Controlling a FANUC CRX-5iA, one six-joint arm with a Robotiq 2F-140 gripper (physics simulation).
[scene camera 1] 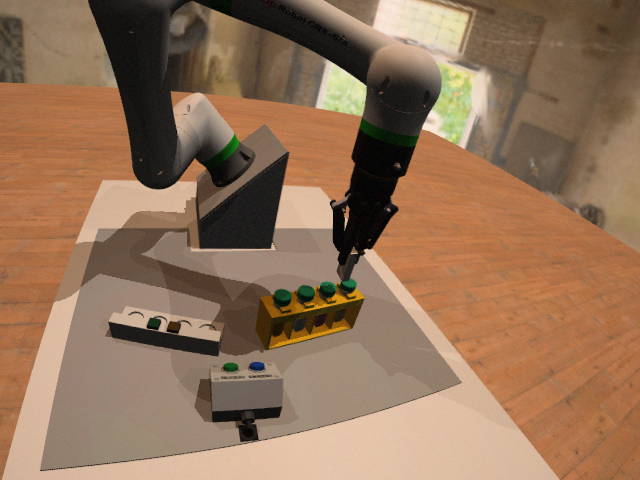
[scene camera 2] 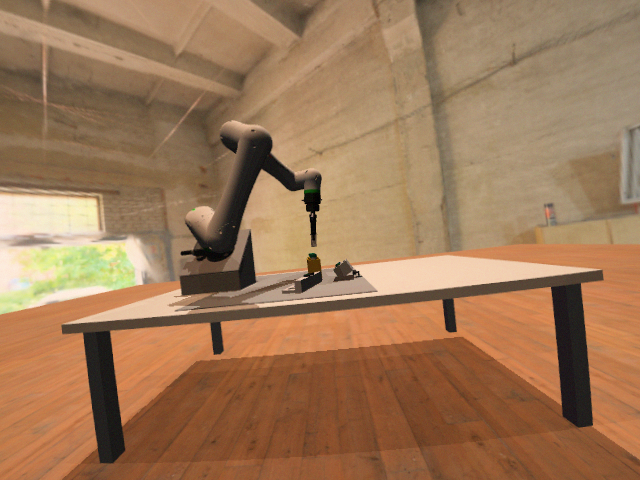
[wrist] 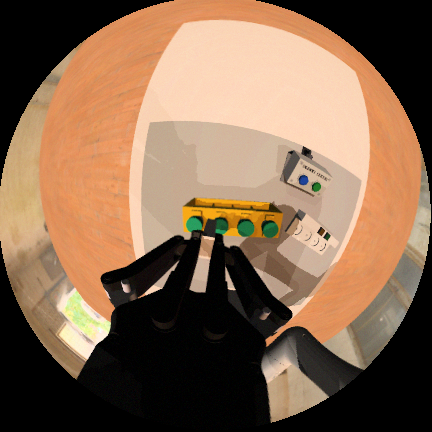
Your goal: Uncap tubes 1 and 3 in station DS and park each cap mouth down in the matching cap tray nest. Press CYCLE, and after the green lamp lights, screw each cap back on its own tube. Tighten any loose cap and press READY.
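Where they show: gripper, between the fingertips: (scene camera 1: 342, 276) (scene camera 2: 313, 246) (wrist: 210, 227); arm's base, origin of its link: (scene camera 1: 234, 168).
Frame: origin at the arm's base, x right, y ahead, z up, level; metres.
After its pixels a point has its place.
A yellow rack (scene camera 1: 262, 323) {x 0.007, y 0.470, z -0.143 m} (scene camera 2: 313, 265) {x 0.008, y 0.467, z -0.123 m} (wrist: 257, 232) {x -0.042, y 0.447, z -0.095 m} holds tubes in a row, each with a green cap. In scene camera 1 the caps include the left end cap (scene camera 1: 282, 297) {x -0.021, y 0.477, z -0.069 m} and the right end cap (scene camera 1: 348, 285) {x -0.173, y 0.458, z -0.068 m}. My gripper (scene camera 1: 345, 272) {x -0.143, y 0.469, z -0.032 m} (scene camera 2: 313, 243) {x -0.143, y 0.469, z -0.032 m} (wrist: 210, 227) {x -0.143, y 0.469, z -0.032 m} is shut and empty, pointing down above the right part of the rack, with a gap to the caps in scene camera 2. The white cap tray (scene camera 1: 191, 343) {x 0.152, y 0.489, z -0.164 m} (scene camera 2: 308, 282) {x 0.246, y 0.459, z -0.166 m} shows round nest marks and no caps. The grey button box (scene camera 1: 247, 396) {x 0.078, y 0.639, z -0.131 m} (scene camera 2: 343, 269) {x 0.131, y 0.606, z -0.144 m} has a green button (scene camera 1: 230, 367) {x 0.096, y 0.588, z -0.118 m} (wrist: 316, 186) {x 0.092, y 0.583, z -0.120 m} and a blue button (scene camera 1: 256, 366) {x 0.052, y 0.592, z -0.118 m} (wrist: 303, 180) {x 0.049, y 0.585, z -0.121 m}.
A green square (scene camera 1: 154, 323) {x 0.219, y 0.457, z -0.137 m} and a brown square (scene camera 1: 174, 326) {x 0.181, y 0.467, z -0.137 m} sit on the tray top; I cannot tell whether either is lit. A black fitting (scene camera 1: 248, 429) {x 0.083, y 0.679, z -0.171 m} (wrist: 306, 151) {x 0.077, y 0.675, z -0.179 m} stands by the button box. The arm's dark pedestal (scene camera 1: 240, 214) {x -0.006, y 0.129, z -0.082 m} stands behind the rack and tray.
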